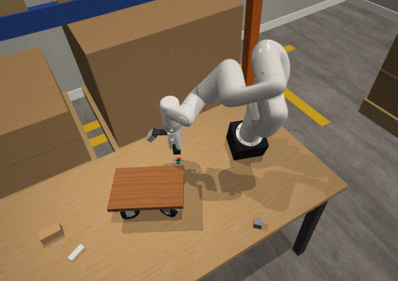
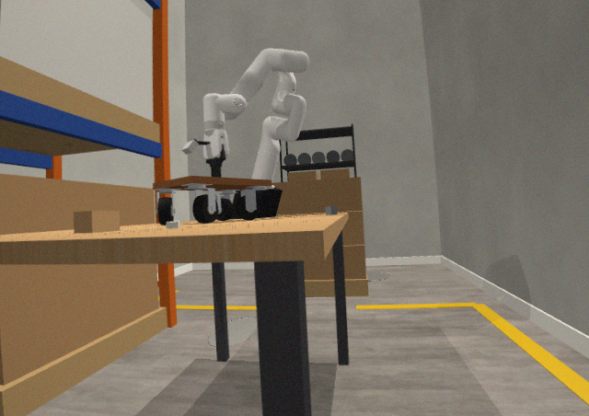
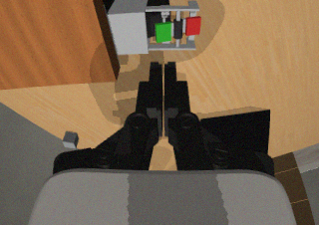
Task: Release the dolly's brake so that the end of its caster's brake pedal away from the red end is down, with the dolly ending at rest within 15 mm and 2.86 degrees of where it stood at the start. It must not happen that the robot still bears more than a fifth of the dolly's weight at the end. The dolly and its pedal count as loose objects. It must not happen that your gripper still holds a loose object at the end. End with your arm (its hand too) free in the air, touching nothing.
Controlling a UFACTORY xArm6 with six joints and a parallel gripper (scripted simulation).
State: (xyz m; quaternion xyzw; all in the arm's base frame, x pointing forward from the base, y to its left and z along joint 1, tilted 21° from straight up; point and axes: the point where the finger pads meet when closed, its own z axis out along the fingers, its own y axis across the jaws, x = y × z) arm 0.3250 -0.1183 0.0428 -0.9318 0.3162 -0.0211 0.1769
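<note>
Now: hand 90 mm above the brake pedal, 10 mm to the left of it and 10 mm past it. Also, from my hand: white bar (530 mm ahead, 170 mm below, 80 mm to the left); grey cube (410 mm to the left, 160 mm below, 120 mm behind); tan block (590 mm ahead, 160 mm below, 50 mm to the right).
</note>
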